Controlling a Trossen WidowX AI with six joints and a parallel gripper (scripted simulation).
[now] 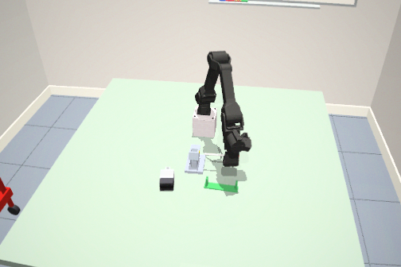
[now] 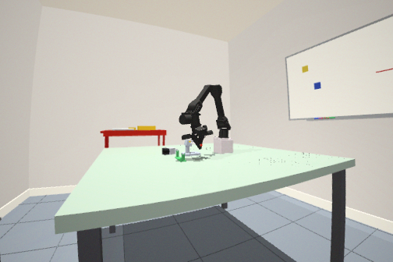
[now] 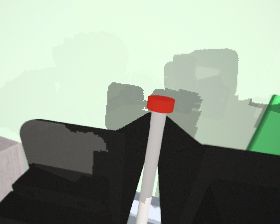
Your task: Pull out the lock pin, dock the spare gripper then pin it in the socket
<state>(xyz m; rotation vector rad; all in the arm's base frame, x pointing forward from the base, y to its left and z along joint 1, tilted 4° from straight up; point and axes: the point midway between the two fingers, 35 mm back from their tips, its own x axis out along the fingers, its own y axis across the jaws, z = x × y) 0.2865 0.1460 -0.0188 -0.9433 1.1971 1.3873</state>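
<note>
The green rack lies 110 mm ahead of my gripper tip, 50 mm to the right of it and 30 mm below it. Round my gripper tip: spare gripper (90 mm ahead, 280 mm to the right, 40 mm below); then grey-blue mount (10 mm behind, 170 mm to the right, 10 mm below).
</note>
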